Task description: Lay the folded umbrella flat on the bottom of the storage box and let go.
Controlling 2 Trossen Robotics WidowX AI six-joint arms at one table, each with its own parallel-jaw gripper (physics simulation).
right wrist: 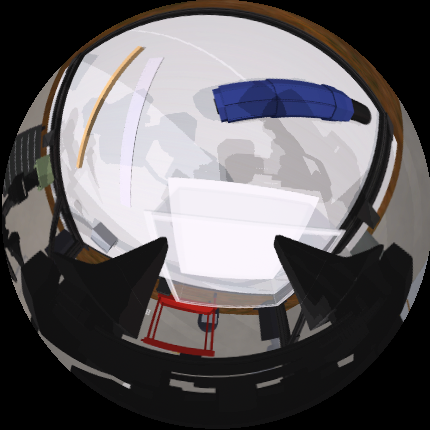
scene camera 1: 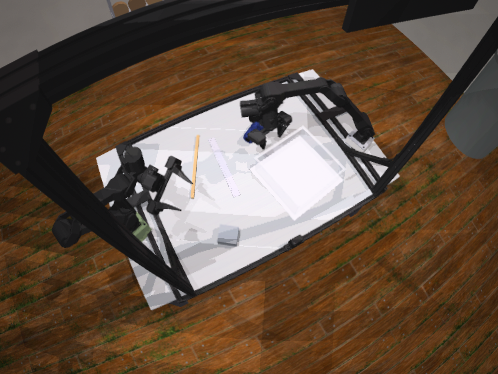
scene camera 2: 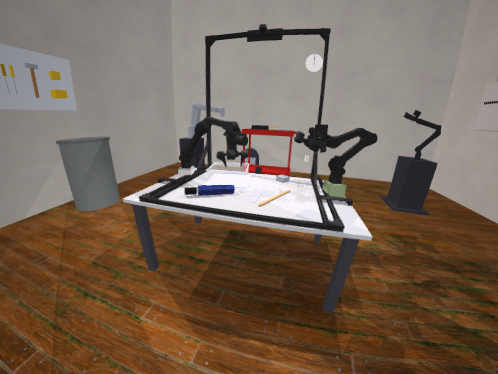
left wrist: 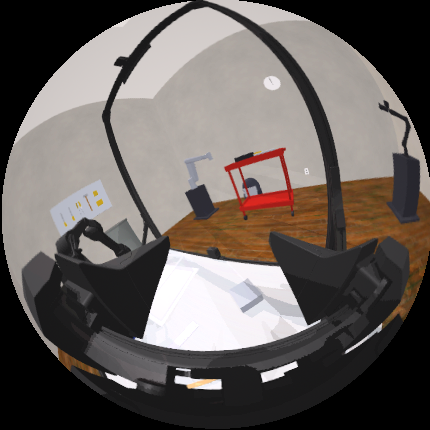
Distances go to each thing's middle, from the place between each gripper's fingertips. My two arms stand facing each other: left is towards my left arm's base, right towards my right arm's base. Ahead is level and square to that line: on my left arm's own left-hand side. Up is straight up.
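The ruler (right wrist: 149, 70) is 50 mm ahead of my right hand, 130 mm below it and 190 mm to the left of it. There's also the storage box (scene camera 1: 298, 168), and that's 80 mm below my right hand, 80 mm to the right of it and 110 mm behind it.
As for my left hand, the storage box is 25 cm below it, 46 cm to the right of it and 6 cm ahead of it, and the ruler's 30 cm below that hand, 19 cm to the right of it and 22 cm ahead of it.
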